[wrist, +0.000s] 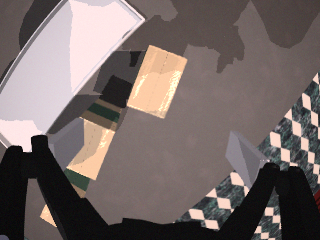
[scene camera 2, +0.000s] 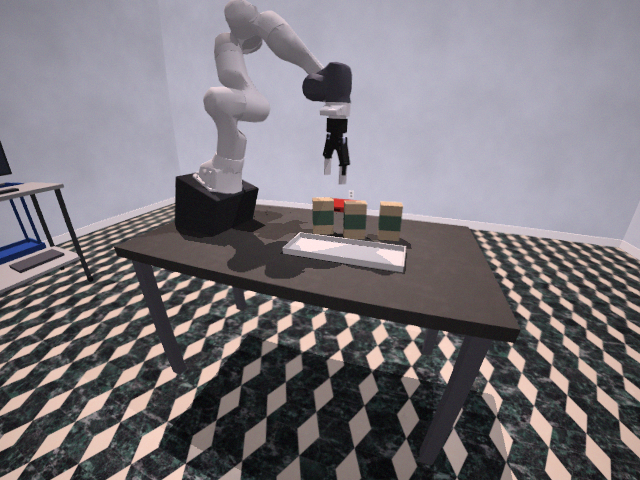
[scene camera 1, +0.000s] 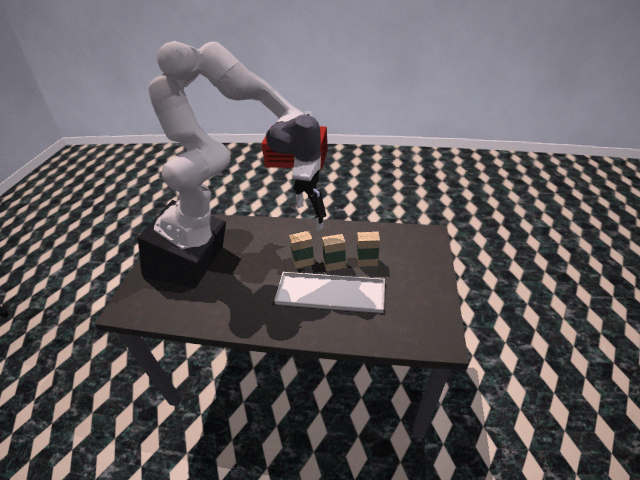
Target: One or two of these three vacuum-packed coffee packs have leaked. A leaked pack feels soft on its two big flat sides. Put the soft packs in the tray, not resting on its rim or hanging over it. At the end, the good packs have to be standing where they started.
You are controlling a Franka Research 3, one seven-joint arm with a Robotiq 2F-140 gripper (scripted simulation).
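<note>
The gripper appears in the pictures, the wrist view and scene camera 1 among them, and a white tray appears in the pictures as well.
</note>
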